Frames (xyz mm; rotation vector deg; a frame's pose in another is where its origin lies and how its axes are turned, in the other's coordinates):
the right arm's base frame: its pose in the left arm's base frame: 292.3 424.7 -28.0 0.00 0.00 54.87
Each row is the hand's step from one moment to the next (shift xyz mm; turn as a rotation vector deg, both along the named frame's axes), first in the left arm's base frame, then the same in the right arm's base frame.
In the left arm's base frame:
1: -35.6 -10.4 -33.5 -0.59 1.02 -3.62
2: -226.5 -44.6 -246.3 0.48 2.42 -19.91
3: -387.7 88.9 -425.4 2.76 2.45 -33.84
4: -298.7 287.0 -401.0 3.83 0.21 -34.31
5: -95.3 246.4 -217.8 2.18 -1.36 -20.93
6: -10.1 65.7 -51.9 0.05 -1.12 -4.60
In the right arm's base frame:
1: -29.0 23.1 -33.5 0.49 1.07 -3.62
2: -166.8 159.6 -246.3 2.26 1.00 -19.91
3: -150.4 368.2 -425.4 3.59 -0.85 -33.84
4: 62.8 409.4 -401.0 2.38 -3.01 -34.31
5: 146.7 219.7 -217.8 0.14 -2.57 -20.93
6: 47.9 46.1 -51.9 -0.89 -0.69 -4.60

